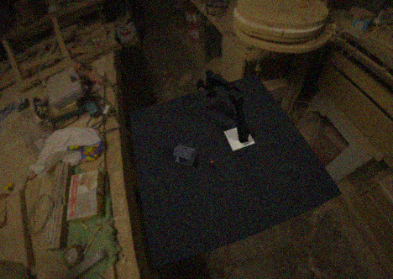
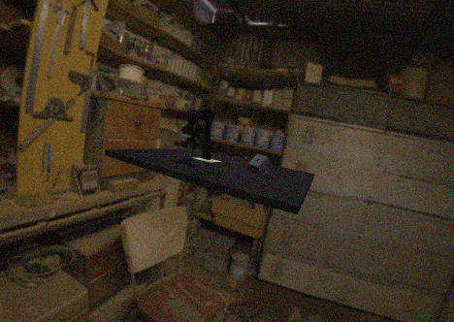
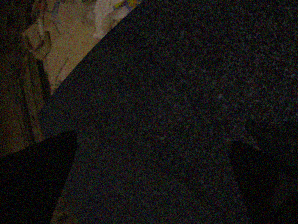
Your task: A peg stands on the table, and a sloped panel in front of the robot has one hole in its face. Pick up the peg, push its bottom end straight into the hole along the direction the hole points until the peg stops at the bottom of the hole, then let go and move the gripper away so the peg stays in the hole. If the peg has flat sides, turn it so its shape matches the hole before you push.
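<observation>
My gripper tip is 3 cm short of the red peg, 61 cm to the right of it and 8 cm above it. Also, from my gripper tip: grey sloped panel (20 cm ahead, 49 cm to the left, 7 cm below).
</observation>
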